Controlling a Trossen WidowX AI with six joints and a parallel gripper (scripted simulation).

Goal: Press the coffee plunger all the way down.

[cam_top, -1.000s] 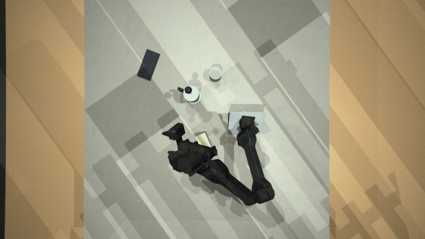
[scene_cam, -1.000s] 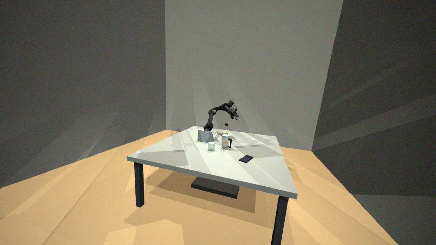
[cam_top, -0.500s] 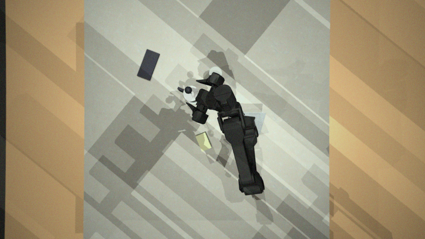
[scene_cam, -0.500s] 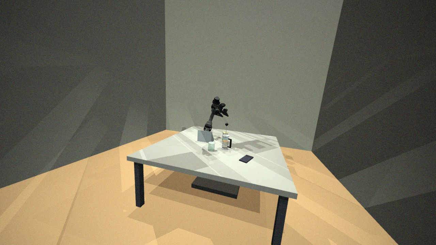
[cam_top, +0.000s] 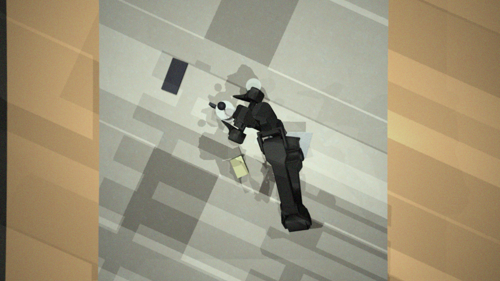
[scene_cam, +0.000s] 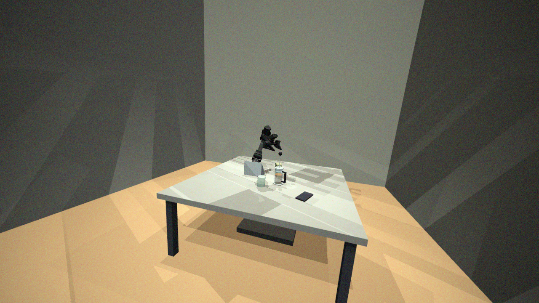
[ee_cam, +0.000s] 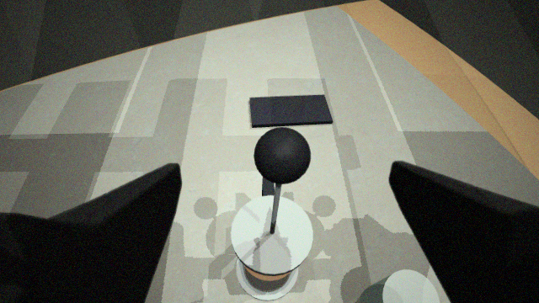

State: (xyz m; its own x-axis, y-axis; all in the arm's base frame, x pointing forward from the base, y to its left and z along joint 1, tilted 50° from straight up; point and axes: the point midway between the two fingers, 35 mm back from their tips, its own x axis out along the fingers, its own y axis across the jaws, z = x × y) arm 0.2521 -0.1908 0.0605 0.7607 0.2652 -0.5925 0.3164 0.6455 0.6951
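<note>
Now: the glass coffee press 40 mm ahead of my gripper tip, 10 mm to the right of it and 160 mm below it. Round my gripper tip: dark flat slab: 280 mm ahead, 150 mm to the right, 280 mm below.
</note>
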